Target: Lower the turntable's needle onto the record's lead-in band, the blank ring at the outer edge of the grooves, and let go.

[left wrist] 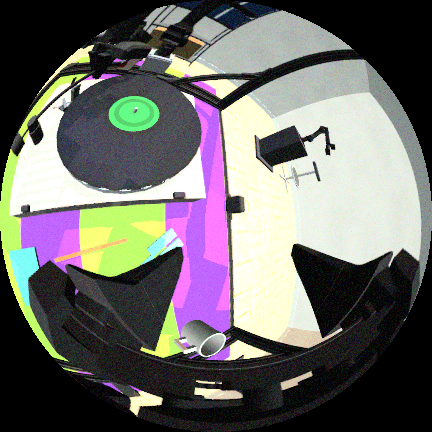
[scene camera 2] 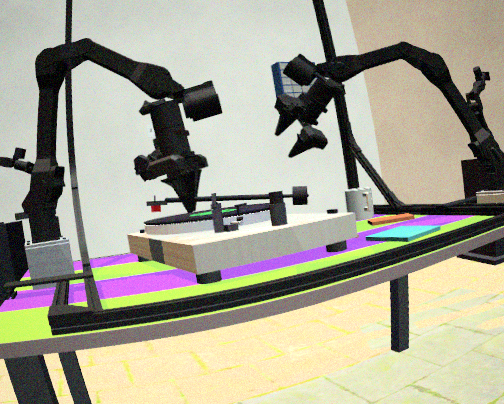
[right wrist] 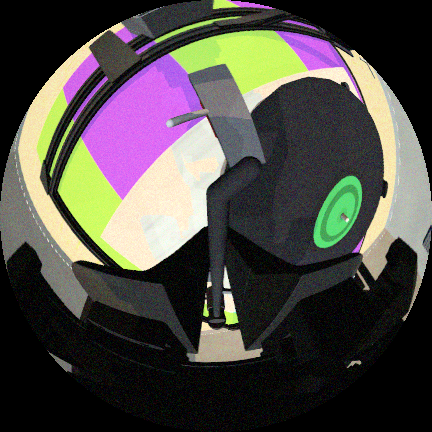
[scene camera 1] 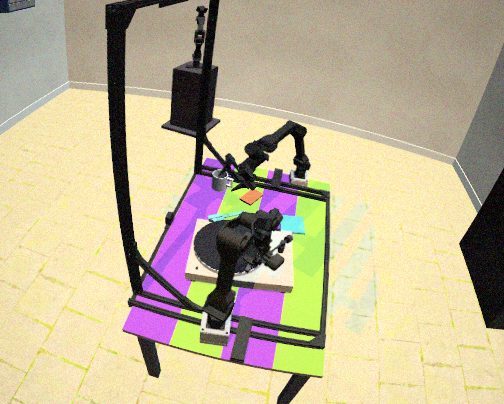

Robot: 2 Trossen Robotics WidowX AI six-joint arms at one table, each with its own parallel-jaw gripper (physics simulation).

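Frame: origin at the left arm's base, x ahead, y left, z up, level; centimetres.
Seen in the pictures: left gripper, fingertip midpoint: [left wrist: 239, 252] [scene camera 2: 282, 145] [scene camera 1: 224, 183]; right gripper, fingertip midpoint: [left wrist: 95, 78] [scene camera 2: 192, 211] [scene camera 1: 259, 263]; left arm's base, link origin: [scene camera 2: 497, 189] [scene camera 1: 299, 175]; right arm's base, link origin: [left wrist: 161, 53] [scene camera 2: 45, 240] [scene camera 1: 215, 321].
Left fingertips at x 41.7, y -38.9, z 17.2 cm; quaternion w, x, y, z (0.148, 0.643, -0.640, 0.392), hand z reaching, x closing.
Note:
Pixels of each thing's top centre, then the offset from my left fingertips to it. "pt": a spot on its surface instead.
- black record, top centre: [right wrist: 341, 215] [left wrist: 134, 110] [scene camera 2: 212, 212] [scene camera 1: 230, 244] dx +23.2, dy +5.9, dz -12.8 cm
- tonearm, top centre: [right wrist: 219, 318] [scene camera 2: 221, 185] [scene camera 1: 270, 248] dx +27.8, dy +21.5, dz -7.5 cm
- headshell, top centre: [right wrist: 230, 112] [scene camera 2: 156, 199] dx +37.7, dy +13.6, dz -8.5 cm
- red cartridge, top centre: [scene camera 2: 156, 204] dx +37.8, dy +13.5, dz -9.4 cm
- grey mug, surface spot: [left wrist: 197, 334] [scene camera 2: 353, 199] [scene camera 1: 222, 182] pt dx -22.8, dy -2.4, dz -16.2 cm
- orange flat piece, top centre: [scene camera 2: 390, 217] [scene camera 1: 251, 196] dx -21.7, dy +13.5, dz -21.1 cm
The turntable [scene camera 1: 240, 283] [scene camera 2: 275, 241] [left wrist: 40, 186] carries a black record [scene camera 1: 207, 250] [left wrist: 125, 160] [right wrist: 325, 130] with a green label. My right gripper [scene camera 2: 191, 207] [right wrist: 215, 232] is shut on the tonearm [scene camera 2: 250, 196] [right wrist: 217, 215], whose tube runs between its fingers. The headshell [right wrist: 232, 117] appears beside the record's outer edge in the right wrist view, its near end overlapping the edge. In scene camera 2 the red cartridge [scene camera 2: 156, 208] hangs raised near the record's left rim; the needle tip is too small to see. My left gripper [scene camera 1: 243, 188] [scene camera 2: 284, 145] [left wrist: 239, 252] is open and empty, away from the turntable.
A grey mug [scene camera 1: 219, 181] [scene camera 2: 358, 204] [left wrist: 197, 334] stands near the left gripper. An orange flat piece [scene camera 1: 251, 197] [scene camera 2: 391, 219] and a cyan one [scene camera 1: 292, 224] [scene camera 2: 404, 233] lie behind the turntable in scene camera 1. Dark frame posts [scene camera 1: 117, 150] rise at the table's edge.

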